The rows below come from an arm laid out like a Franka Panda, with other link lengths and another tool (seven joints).
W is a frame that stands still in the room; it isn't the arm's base.
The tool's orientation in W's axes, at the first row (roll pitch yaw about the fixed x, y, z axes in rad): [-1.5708, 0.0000, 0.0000]
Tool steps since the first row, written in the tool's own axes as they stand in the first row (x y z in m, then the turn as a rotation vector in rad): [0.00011, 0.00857, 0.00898, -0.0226, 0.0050, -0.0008]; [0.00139, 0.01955, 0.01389, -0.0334, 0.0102, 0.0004]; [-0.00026, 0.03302, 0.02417, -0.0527, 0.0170, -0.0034]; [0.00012, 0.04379, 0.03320, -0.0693, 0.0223, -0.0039]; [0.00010, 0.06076, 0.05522, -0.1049, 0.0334, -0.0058]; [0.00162, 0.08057, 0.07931, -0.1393, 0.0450, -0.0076]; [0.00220, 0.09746, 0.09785, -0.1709, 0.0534, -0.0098]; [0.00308, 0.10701, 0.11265, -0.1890, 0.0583, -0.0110]
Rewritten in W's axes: [0.00011, 0.00898, -0.00857, -0.0226, -0.0008, -0.0050]; [0.00139, 0.01389, -0.01955, -0.0334, 0.0004, -0.0102]; [-0.00026, 0.02417, -0.03302, -0.0527, -0.0034, -0.0170]; [0.00012, 0.03320, -0.04379, -0.0693, -0.0039, -0.0223]; [0.00010, 0.05522, -0.06076, -0.1049, -0.0058, -0.0334]; [0.00162, 0.07931, -0.08057, -0.1393, -0.0076, -0.0450]; [0.00220, 0.09785, -0.09746, -0.1709, -0.0098, -0.0534]; [0.00308, 0.11265, -0.10701, -0.1890, -0.0110, -0.0583]
